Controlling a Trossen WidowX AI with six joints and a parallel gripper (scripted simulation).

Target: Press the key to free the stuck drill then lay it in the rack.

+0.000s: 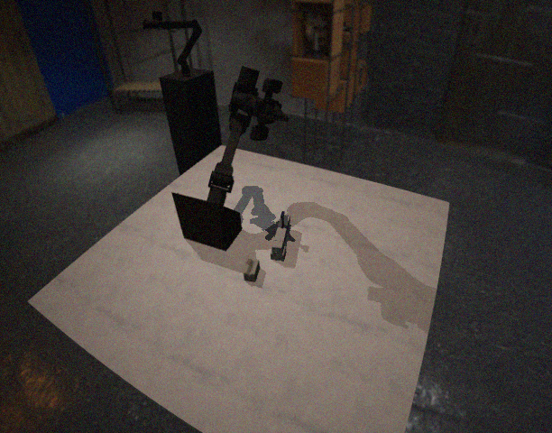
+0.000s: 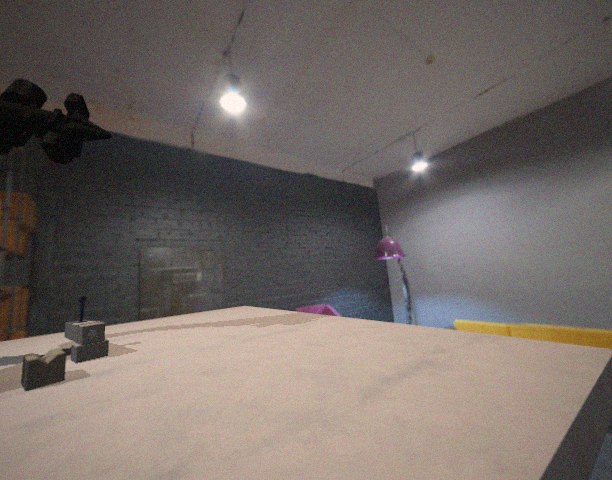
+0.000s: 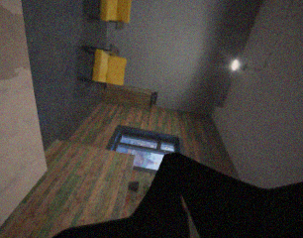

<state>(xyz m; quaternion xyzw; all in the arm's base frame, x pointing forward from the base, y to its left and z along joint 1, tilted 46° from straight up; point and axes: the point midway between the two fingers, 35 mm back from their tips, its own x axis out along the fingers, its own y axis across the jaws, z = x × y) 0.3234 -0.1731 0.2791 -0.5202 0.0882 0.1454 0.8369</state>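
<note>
The drill lies 47 cm below my gripper tip and 3 cm behind it. From my gripper tip the other things lie so: grey sleeve 48 cm below, 4 cm behind, 1 cm to the left; rack 50 cm below, 17 cm to the right, 4 cm behind.
</note>
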